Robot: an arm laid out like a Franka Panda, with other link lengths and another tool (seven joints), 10 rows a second.
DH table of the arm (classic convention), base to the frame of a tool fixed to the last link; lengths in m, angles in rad. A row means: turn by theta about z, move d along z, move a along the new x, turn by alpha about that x. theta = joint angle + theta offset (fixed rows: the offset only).
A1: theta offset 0, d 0.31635, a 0, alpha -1.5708
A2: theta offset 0, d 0, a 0, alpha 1.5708
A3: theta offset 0, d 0.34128, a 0.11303, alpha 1.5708
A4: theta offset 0, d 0, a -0.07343, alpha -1.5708
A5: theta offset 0, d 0.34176, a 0, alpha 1.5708
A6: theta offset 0, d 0, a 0.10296, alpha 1.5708
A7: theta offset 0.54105, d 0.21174, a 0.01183, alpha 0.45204
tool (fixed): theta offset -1.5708, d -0.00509, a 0, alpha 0
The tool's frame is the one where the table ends.
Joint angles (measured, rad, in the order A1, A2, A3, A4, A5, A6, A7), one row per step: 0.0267, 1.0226, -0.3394, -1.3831, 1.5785, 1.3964, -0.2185; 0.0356, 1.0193, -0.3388, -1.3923, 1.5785, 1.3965, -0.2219; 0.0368, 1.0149, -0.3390, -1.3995, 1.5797, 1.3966, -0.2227; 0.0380, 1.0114, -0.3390, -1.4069, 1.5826, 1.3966, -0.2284; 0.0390, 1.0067, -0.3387, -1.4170, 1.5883, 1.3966, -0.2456; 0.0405, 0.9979, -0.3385, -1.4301, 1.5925, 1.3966, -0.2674; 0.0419, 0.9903, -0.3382, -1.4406, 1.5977, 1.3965, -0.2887
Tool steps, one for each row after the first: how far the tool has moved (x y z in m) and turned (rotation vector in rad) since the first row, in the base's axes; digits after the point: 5 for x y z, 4 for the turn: -0.00226, 0.00608, -0.00064, 0.0017, 0.0021, 0.0071; -0.00306, 0.00645, 0.00029, 0.0034, 0.0033, 0.0053; -0.00380, 0.00697, 0.00080, 0.0063, 0.0003, 0.0033; -0.00441, 0.00743, 0.00173, 0.0111, -0.0135, 0.0001; -0.00518, 0.00802, 0.00436, 0.0152, -0.0327, -0.0018; -0.00538, 0.00877, 0.00714, 0.0196, -0.0530, -0.0038
